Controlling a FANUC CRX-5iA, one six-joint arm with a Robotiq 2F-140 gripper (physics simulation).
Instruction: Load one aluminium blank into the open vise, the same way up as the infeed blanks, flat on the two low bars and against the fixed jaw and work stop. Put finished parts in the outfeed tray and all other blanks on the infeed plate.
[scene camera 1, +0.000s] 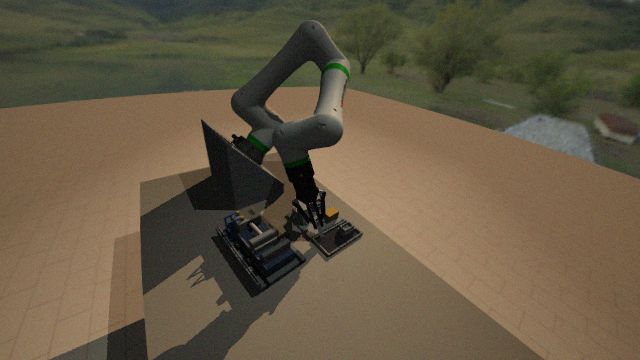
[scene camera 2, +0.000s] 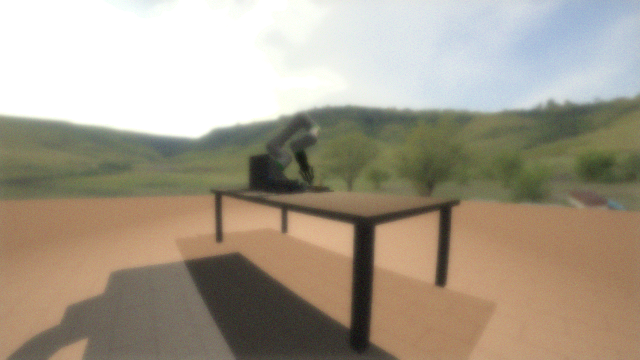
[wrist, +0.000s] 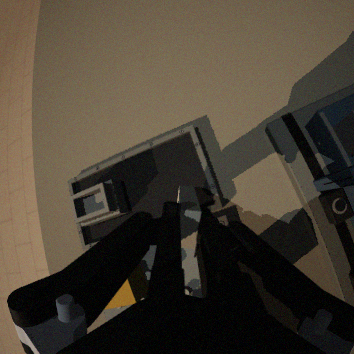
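Where they show: gripper, fingertip midpoint: (scene camera 1: 321, 234) (scene camera 2: 313, 188) (wrist: 184, 199); arm's base, origin of the base link: (scene camera 1: 248, 155).
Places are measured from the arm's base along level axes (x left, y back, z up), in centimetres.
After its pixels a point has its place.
My gripper (scene camera 1: 319, 230) {x 1.0, y -52.2, z -13.5 cm} (wrist: 184, 199) {x 1.0, y -52.2, z -13.5 cm} (scene camera 2: 310, 181) {x 1.0, y -52.2, z -13.5 cm} is shut with nothing between the fingers. It is low over the near edge of the grey infeed plate (scene camera 1: 308, 228) {x 0.8, y -45.0, z -15.4 cm}, where that plate meets the outfeed tray (scene camera 1: 353, 238) {x 10.4, y -60.8, z -15.0 cm} (wrist: 140, 149) {x 4.0, y -60.1, z -15.0 cm}. A grey pocketed finished part (scene camera 1: 345, 229) {x 10.8, y -56.1, z -13.8 cm} (wrist: 92, 204) {x 11.8, y -56.1, z -13.5 cm} lies in the tray's far corner. A yellow block (scene camera 1: 331, 213) {x 11.8, y -47.2, z -11.8 cm} (wrist: 121, 298) {x 11.1, y -44.8, z -11.8 cm} sits on the infeed plate beside the fingers. The blue-and-grey vise (scene camera 1: 261, 251) {x -22.0, y -46.9, z -10.1 cm} (wrist: 333, 158) {x -13.5, y -49.6, z -11.8 cm} stands open to the side of the gripper. My fingers and their shadow hide most of the infeed plate, so I cannot make out any blanks on it.
Everything stands on a brown table (scene camera 1: 380, 286) {x 1.5, y -79.5, z -16.2 cm} (scene camera 2: 358, 206) {x -53.0, y -129.2, z -16.2 cm} with dark legs. A dark wedge-shaped pedestal (scene camera 1: 232, 174) {x -15.4, y -15.8, z 2.1 cm} carries the arm's base behind the vise. Tiled floor surrounds the table.
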